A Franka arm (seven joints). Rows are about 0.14 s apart.
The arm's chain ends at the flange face. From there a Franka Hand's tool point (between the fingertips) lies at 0.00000 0.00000 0.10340 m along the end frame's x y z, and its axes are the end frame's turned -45 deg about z.
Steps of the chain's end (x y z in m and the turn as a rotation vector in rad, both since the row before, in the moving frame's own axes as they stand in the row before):
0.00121, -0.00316, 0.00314, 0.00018, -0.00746, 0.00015
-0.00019, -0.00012, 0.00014, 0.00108, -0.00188, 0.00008
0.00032, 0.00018, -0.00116, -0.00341, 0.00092, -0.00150
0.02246, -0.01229, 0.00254, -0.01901, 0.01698, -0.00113
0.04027, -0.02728, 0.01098, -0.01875, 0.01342, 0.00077
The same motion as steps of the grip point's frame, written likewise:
0.00256, -0.00194, 0.00314, 0.00540, -0.00515, 0.00015
-0.00011, -0.00044, 0.00014, 0.00209, -0.00057, 0.00008
-0.00008, 0.00067, -0.00116, -0.00306, -0.00176, -0.00150
0.02443, 0.00982, 0.00251, -0.02545, -0.00144, -0.00113
0.04737, 0.01154, 0.01095, -0.02275, -0.00377, 0.00077

